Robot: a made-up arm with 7 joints.
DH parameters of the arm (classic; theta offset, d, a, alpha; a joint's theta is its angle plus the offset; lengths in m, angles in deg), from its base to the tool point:
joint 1: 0 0.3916 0 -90
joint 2: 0 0 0 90
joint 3: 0 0.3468 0.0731 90
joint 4: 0 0 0.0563 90
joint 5: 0 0.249 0 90
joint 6: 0 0 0.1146 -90
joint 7: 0 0.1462 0 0
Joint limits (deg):
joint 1: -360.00..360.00
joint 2: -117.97..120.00
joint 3: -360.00..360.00
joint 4: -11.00..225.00
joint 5: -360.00..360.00
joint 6: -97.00..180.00
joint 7: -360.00..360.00
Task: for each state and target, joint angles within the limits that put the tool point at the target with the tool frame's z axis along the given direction. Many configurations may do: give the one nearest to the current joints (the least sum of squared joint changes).
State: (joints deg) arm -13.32 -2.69 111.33 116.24 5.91 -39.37 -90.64
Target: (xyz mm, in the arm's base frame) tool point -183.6 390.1 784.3 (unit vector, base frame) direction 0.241 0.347 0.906
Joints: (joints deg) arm -33.22 -42.07 124.77 102.16 48.92 -82.18 -90.64
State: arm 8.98 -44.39 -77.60 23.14 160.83 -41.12 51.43
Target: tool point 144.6 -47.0 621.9 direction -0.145 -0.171 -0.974
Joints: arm 40.61 -10.51 -34.69 68.90 165.25 -87.38 51.43
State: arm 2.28 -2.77 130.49 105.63 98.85 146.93 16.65
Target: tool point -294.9 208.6 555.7 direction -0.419 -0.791 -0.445
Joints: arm -6.38 4.48 132.28 60.22 51.61 97.52 16.65
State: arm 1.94 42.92 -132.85 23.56 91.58 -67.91 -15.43
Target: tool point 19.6 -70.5 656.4 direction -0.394 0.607 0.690
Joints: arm -26.85 56.29 -111.06 -3.52 89.99 -82.08 -15.43
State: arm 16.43 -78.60 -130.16 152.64 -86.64 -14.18 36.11
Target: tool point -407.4 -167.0 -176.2 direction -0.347 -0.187 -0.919
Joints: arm 3.53 -116.91 -172.46 141.25 -130.00 -5.81 36.11
